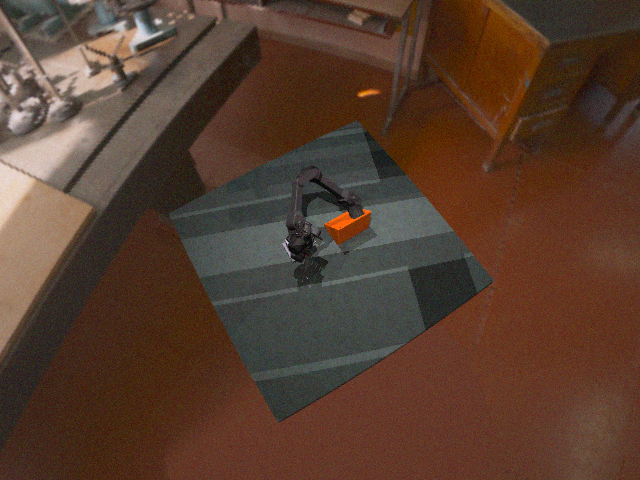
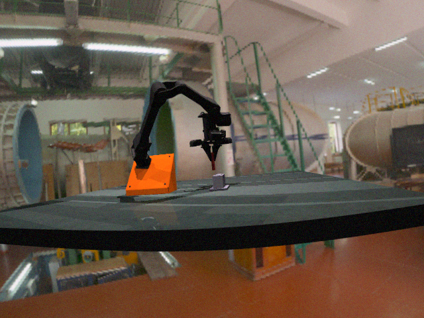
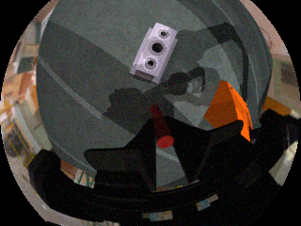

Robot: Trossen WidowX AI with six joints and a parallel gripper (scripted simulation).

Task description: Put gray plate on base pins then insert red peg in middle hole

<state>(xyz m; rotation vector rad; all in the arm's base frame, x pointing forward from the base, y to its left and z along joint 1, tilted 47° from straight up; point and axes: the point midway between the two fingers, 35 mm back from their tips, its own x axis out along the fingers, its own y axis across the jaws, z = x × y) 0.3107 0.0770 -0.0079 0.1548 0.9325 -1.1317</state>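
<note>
The gray plate lies 4 cm ahead of my gripper tip, 9 cm to the right of it and 7 cm below it. The rest, counted from my gripper tip: base: 4 cm ahead, 9 cm to the right, 11 cm below; then red peg: right at my gripper tip.
</note>
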